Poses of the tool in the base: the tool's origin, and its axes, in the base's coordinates. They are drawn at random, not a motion.
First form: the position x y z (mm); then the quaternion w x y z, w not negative.
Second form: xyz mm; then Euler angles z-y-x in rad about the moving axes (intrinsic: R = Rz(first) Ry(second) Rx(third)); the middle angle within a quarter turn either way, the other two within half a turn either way. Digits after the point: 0 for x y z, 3 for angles.
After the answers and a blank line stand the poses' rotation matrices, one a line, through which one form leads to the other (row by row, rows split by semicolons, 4 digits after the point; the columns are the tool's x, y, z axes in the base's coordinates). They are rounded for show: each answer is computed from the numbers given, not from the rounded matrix.
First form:
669 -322 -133 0.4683 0.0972 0.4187 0.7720
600 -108 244 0.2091 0.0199 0.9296 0.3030
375 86 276 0.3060 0.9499 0.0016 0.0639
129 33 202 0.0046 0.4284 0.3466 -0.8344
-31 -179 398 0.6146 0.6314 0.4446 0.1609
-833 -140 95 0.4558 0.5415 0.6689 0.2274
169 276 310 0.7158 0.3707 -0.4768 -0.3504
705 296 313 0.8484 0.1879 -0.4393 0.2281
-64 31 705 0.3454 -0.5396 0.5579 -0.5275
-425 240 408 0.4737 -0.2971 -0.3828 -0.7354
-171 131 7 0.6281 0.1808 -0.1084 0.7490
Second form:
669 -322 -133 2.164 0.244 0.863
600 -108 244 2.964 0.386 2.477
375 86 276 0.042 -0.121 2.516
129 33 202 2.713 0.801 -0.971
-31 -179 398 0.941 0.350 1.777
-833 -140 95 1.569 0.372 2.113
169 276 310 -1.234 -0.437 1.268
705 296 313 0.410 -0.981 0.215
-64 31 705 -1.754 -0.185 -1.781
-425 240 408 -2.245 -0.927 0.488
-171 131 7 1.731 -0.419 0.071

-0.5425 -0.6416 0.5422; 0.8044 -0.2108 0.5554; -0.2421 0.7375 0.6305
-0.9118 -0.0897 0.4008; 0.1637 0.8156 0.5550; -0.3767 0.5716 -0.7290
0.9918 -0.0361 0.1224; 0.0421 -0.8127 -0.5811; 0.1204 0.5815 -0.8046
-0.6329 0.3047 -0.7118; 0.2893 -0.7597 -0.5824; -0.7182 -0.5745 0.3926
0.5529 0.3637 0.7497; 0.7593 0.1509 -0.6331; -0.3433 0.9192 -0.1927
0.0018 0.5171 0.8559; 0.9316 0.3102 -0.1894; -0.3635 0.7978 -0.4811
0.2997 0.1481 -0.9425; -0.8552 0.4796 -0.1966; 0.4228 0.8649 0.2704
0.5100 -0.5521 -0.6596; 0.2219 0.8253 -0.5192; 0.8310 0.1184 0.5435
-0.1790 -0.2377 0.9547; -0.9665 -0.1389 -0.2158; 0.1839 -0.9614 -0.2049
-0.3747 0.9242 0.0743; -0.4693 -0.2582 0.8445; 0.7996 0.2815 0.5304
-0.1456 -0.9801 0.1347; 0.9017 -0.1874 -0.3895; 0.4070 0.0647 0.9111

